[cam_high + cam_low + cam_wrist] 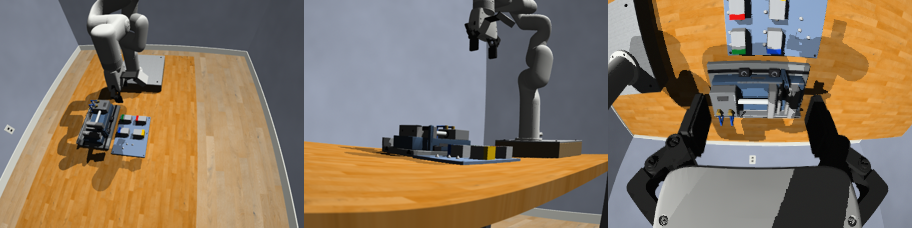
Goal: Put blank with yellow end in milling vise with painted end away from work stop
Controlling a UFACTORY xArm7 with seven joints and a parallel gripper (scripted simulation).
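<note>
My hand is 300 mm above the yellow-ended blank, 50 mm to the right of it and 40 mm short of it. From my hand the other things lie so: blue-ended blank: 300 mm below, 40 mm to the right, 40 mm ahead; then red-ended blank: 300 mm below, 50 mm behind, 40 mm to the left; then green-ended blank: 300 mm below, 50 mm to the right, 40 mm behind.
</note>
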